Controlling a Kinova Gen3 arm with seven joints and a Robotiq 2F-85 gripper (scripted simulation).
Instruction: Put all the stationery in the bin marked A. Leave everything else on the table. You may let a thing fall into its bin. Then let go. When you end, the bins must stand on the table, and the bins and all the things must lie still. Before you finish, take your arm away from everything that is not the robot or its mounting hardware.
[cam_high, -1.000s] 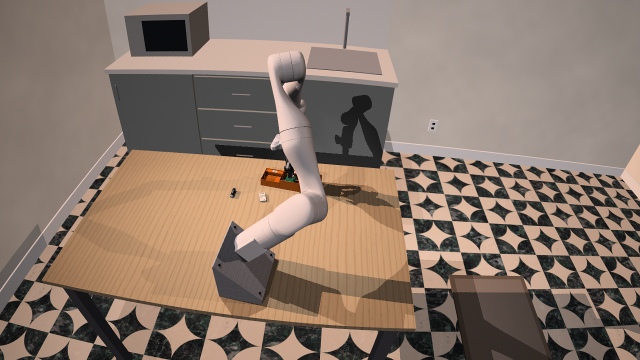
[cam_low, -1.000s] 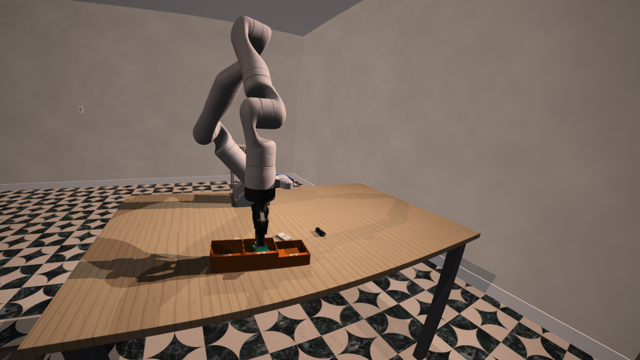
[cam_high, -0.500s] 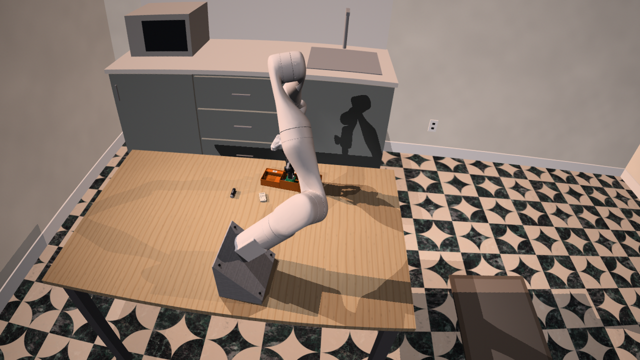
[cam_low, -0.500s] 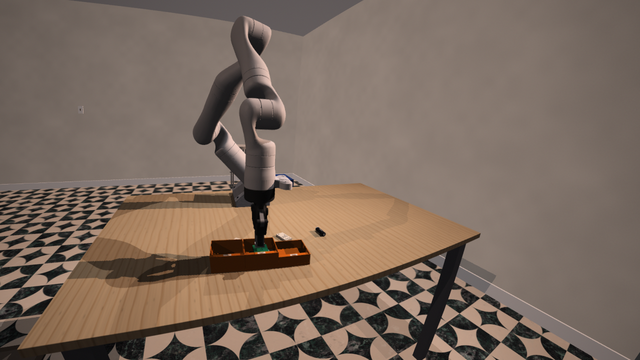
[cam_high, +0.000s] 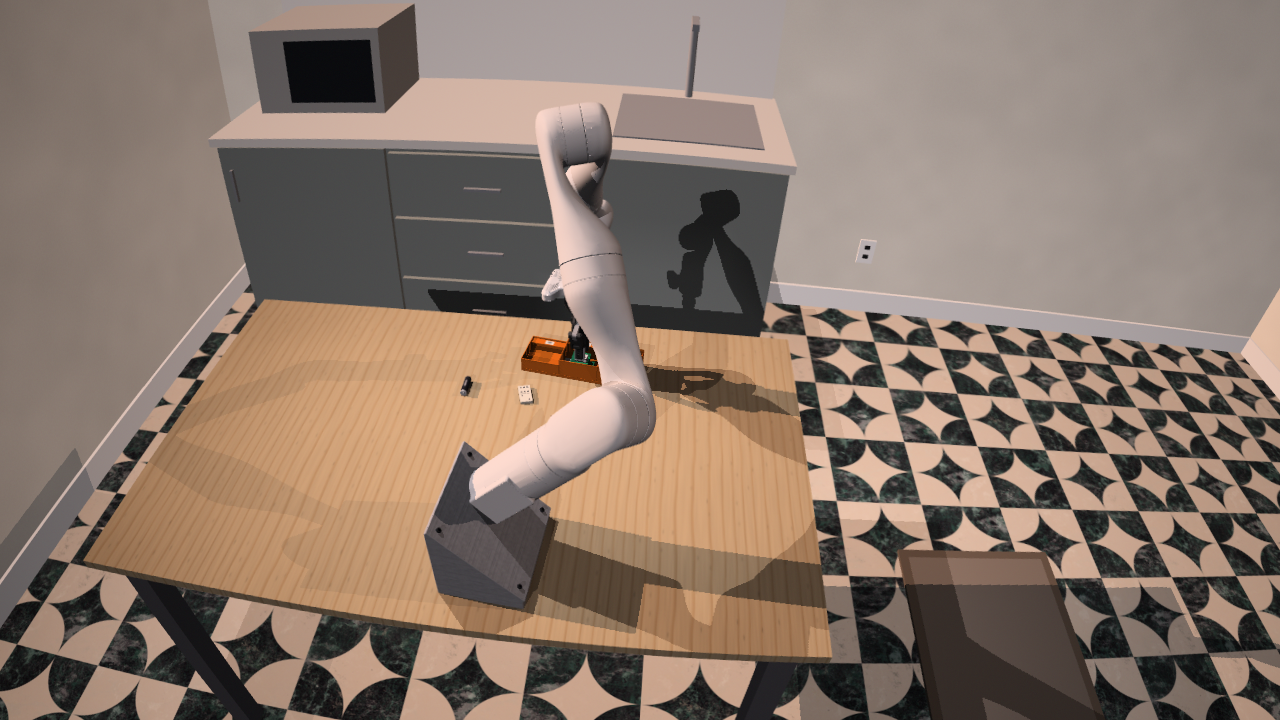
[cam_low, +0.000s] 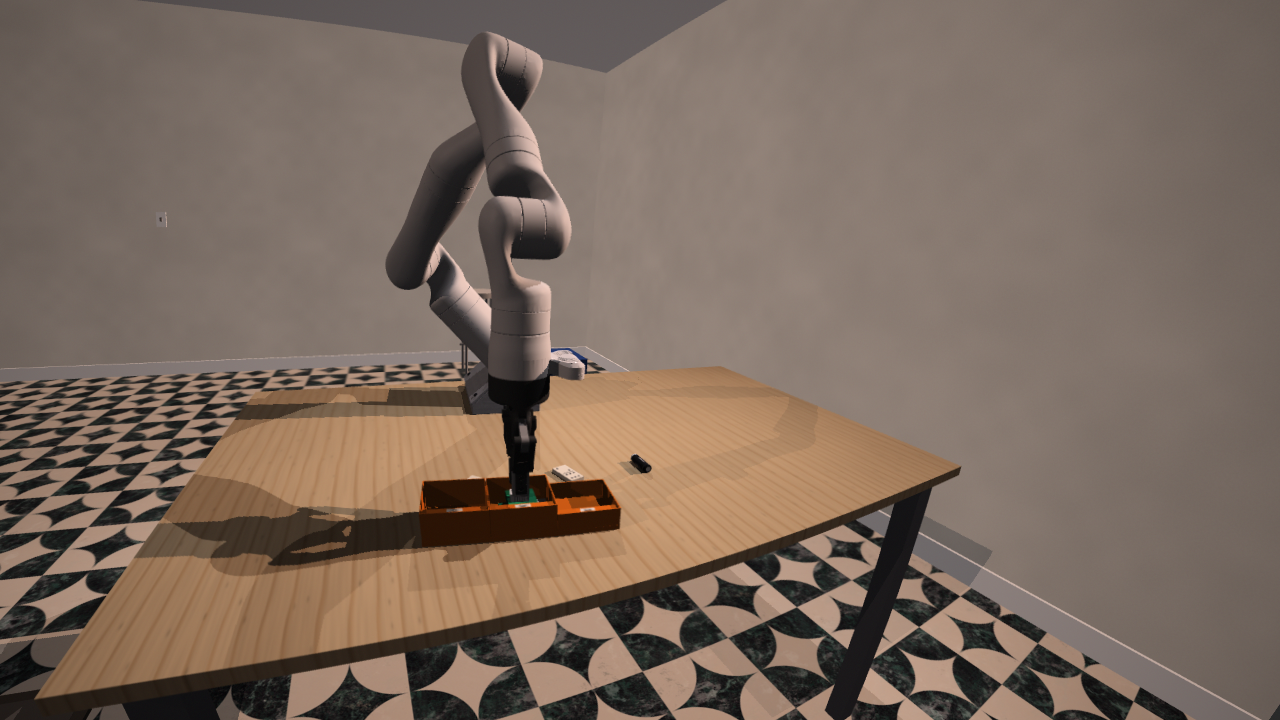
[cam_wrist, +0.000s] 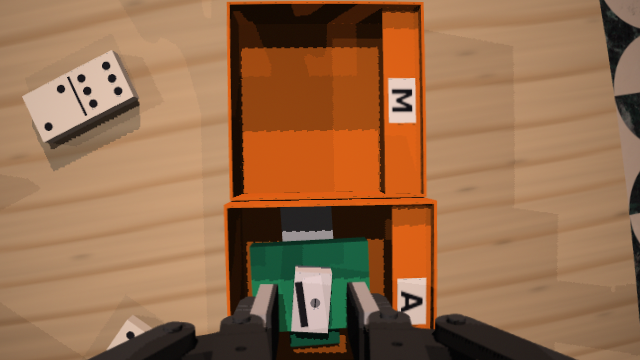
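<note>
Now: hand 2 cm above the white pencil sharpener. Round my hand: orange three-compartment bin: 4 cm below, 1 cm ahead; green-and-white eraser: 5 cm below, 1 cm to the left; green block: 4 cm below.
</note>
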